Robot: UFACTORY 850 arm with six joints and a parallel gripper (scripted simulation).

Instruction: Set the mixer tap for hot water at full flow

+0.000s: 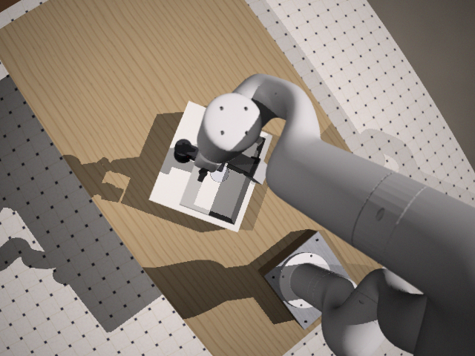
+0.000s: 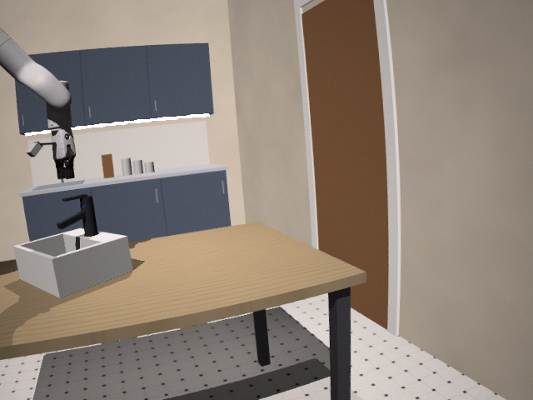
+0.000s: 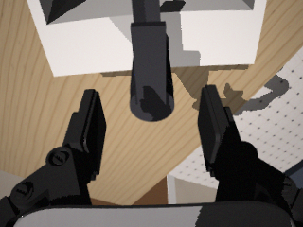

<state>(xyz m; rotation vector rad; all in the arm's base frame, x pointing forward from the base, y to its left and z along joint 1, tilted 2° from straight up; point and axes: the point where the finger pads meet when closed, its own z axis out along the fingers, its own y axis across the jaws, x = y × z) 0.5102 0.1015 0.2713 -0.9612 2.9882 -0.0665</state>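
The black lever is 90 mm below my hand, 20 mm ahead of it and 10 mm to the left of it. The rest, counted from my hand: white sink basin 320 mm below, 40 mm behind, 30 mm to the right.
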